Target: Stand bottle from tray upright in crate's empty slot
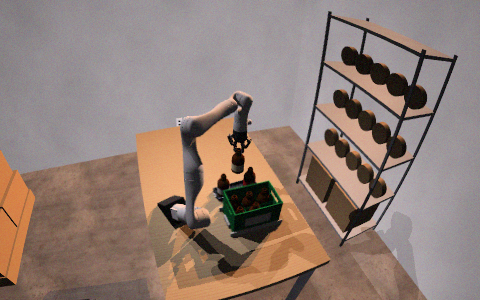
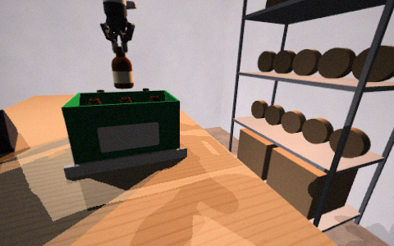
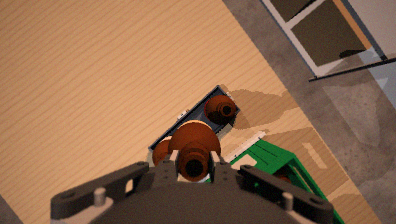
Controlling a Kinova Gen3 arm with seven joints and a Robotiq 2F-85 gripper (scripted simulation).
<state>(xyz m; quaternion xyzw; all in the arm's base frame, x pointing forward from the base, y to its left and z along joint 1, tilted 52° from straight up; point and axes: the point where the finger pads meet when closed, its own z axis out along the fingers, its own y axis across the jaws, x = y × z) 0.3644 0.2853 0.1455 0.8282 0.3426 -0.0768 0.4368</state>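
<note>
The brown bottle lies 7 cm below my hand. Also, from my hand: green crate 4 cm behind, 23 cm to the right, 23 cm below; dark tray 30 cm below.
</note>
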